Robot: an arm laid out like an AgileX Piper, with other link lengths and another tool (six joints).
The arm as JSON. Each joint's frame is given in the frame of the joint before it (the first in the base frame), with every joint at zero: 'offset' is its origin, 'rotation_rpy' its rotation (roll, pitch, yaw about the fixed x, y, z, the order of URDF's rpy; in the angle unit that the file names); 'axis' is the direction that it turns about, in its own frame. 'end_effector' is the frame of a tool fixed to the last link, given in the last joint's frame.
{
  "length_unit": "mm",
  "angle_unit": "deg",
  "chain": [
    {
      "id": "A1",
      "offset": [
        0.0,
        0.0,
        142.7
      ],
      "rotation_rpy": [
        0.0,
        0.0,
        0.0
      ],
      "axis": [
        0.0,
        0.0,
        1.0
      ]
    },
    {
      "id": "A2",
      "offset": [
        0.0,
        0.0,
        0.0
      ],
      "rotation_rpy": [
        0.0,
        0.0,
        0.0
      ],
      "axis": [
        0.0,
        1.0,
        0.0
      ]
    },
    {
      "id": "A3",
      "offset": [
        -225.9,
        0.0,
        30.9
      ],
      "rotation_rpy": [
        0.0,
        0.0,
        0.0
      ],
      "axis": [
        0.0,
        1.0,
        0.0
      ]
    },
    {
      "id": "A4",
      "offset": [
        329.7,
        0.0,
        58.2
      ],
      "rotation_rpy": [
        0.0,
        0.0,
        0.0
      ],
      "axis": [
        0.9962,
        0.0,
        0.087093
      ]
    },
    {
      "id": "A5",
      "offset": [
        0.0,
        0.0,
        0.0
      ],
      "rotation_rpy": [
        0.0,
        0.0,
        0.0
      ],
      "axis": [
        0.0,
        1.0,
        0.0
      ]
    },
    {
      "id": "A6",
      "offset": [
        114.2,
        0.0,
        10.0
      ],
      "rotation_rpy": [
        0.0,
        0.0,
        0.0
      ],
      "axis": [
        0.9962,
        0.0,
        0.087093
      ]
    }
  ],
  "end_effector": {
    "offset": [
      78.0,
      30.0,
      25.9
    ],
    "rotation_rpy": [
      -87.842,
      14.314,
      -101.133
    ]
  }
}
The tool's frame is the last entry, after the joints.
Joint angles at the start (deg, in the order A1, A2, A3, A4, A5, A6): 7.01 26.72 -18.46 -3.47 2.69 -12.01
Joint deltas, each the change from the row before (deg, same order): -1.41 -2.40 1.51 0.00 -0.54 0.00; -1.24 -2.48 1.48 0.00 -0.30 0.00; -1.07 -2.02 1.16 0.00 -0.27 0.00; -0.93 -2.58 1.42 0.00 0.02 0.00; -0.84 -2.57 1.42 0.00 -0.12 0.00; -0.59 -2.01 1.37 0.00 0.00 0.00; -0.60 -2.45 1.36 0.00 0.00 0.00; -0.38 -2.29 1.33 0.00 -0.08 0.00; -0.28 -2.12 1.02 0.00 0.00 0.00
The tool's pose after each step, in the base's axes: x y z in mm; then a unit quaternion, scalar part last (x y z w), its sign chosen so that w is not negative. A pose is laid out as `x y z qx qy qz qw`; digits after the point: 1 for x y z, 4 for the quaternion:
331.3 66.2 274.3 -0.5000 0.5340 -0.5198 0.4413
327.4 58.7 276.1 -0.4879 0.5348 -0.5295 0.4422
324.2 52.4 277.9 -0.4775 0.5352 -0.5380 0.4429
319.7 46.9 279.3 -0.4675 0.5349 -0.5460 0.4440
315.3 42.1 280.9 -0.4574 0.5336 -0.5542 0.4461
312.2 38.8 279.4 -0.4515 0.5335 -0.5590 0.4463
308.2 35.5 280.2 -0.4433 0.5316 -0.5655 0.4484
304.6 33.4 280.5 -0.4364 0.5290 -0.5710 0.4514
301.0 32.0 282.4 -0.4296 0.5257 -0.5762 0.4550

